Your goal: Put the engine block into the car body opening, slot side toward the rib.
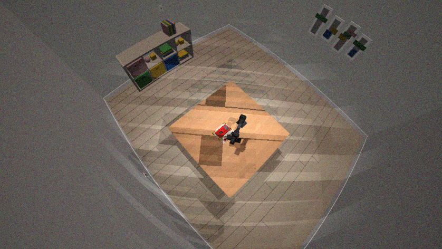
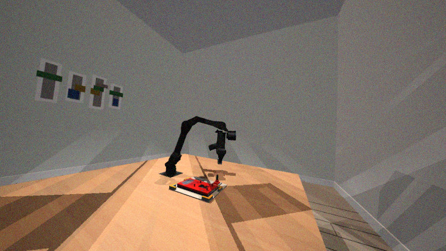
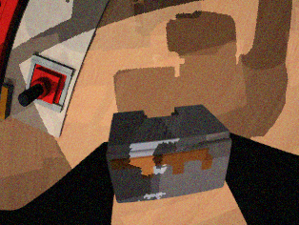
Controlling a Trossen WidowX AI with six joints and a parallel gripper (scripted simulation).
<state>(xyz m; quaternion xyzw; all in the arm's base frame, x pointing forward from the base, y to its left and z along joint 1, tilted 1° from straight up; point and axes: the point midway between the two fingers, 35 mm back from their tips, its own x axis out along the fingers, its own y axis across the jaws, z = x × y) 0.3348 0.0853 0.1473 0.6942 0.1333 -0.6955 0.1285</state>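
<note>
My gripper tip is right at the engine block.
</note>
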